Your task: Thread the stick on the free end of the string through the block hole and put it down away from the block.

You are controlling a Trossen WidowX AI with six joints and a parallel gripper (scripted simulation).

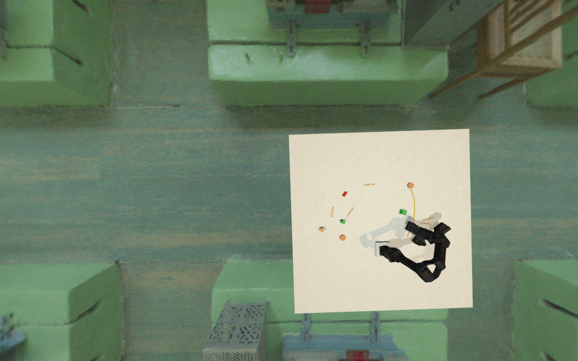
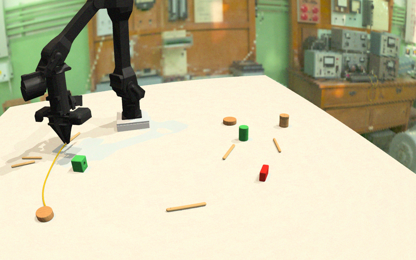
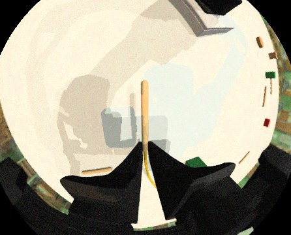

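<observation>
Now: the green block 110 mm ahead of my gripper tip, 50 mm to the left of it and 10 mm below it. Round my gripper tip: round wooden button: 300 mm ahead, 20 mm below, 10 mm to the right; then green cylinder: 490 mm to the left, 60 mm ahead, 10 mm below; then thin wooden stick: 10 mm to the left, 10 mm behind.
</observation>
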